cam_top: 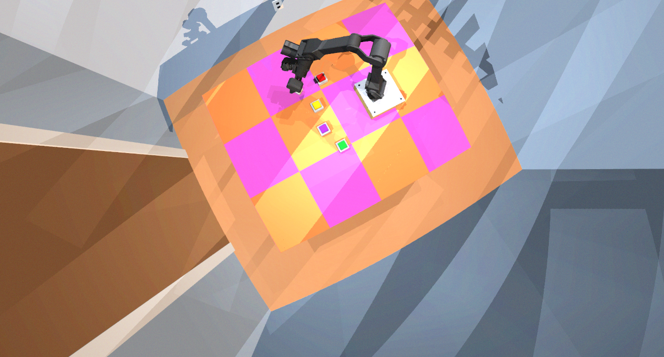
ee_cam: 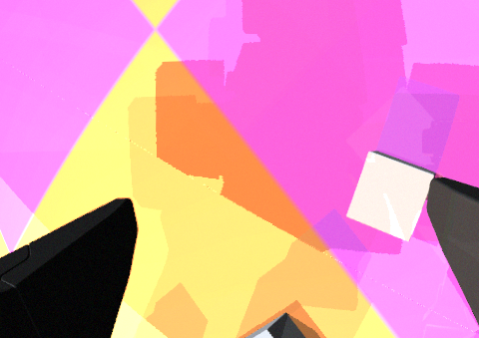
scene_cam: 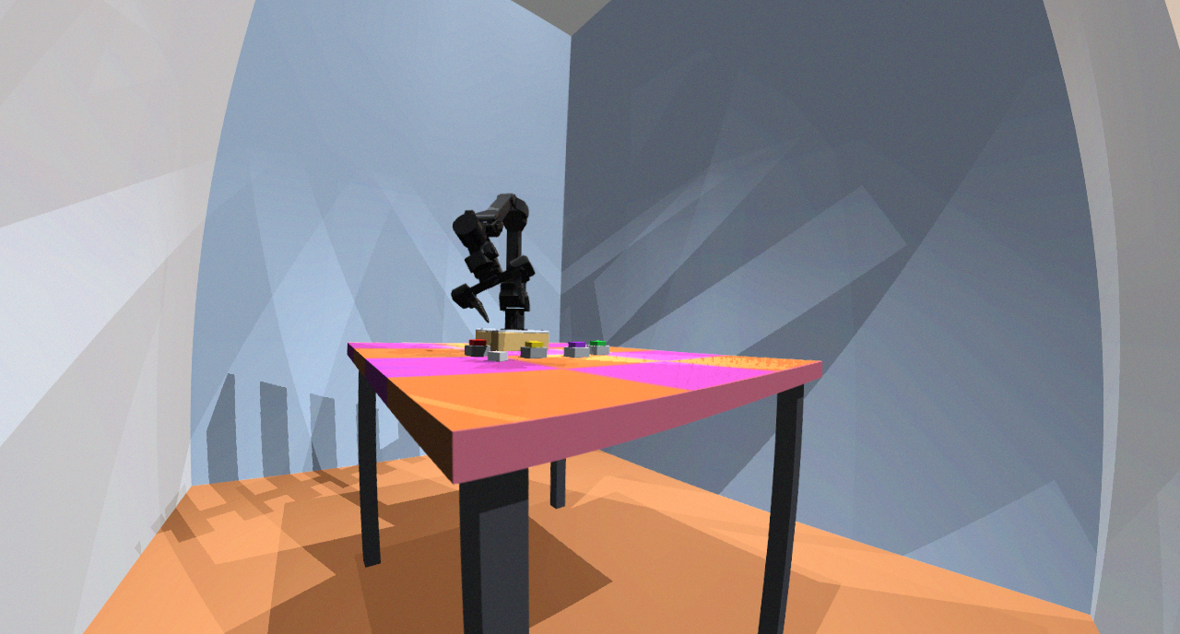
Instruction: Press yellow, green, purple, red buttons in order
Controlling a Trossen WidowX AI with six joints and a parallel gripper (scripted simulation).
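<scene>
Right now my gripper tip is 11 cm to the right of the yellow button, 7 cm above it and 5 cm past it. The rest, counted from my gripper tip: small white block (9 cm below, 2 cm behind, 1 cm to the right); green button (33 cm to the left, 7 cm below, 5 cm behind); purple button (22 cm to the left, 7 cm below, 2 cm behind).
</scene>
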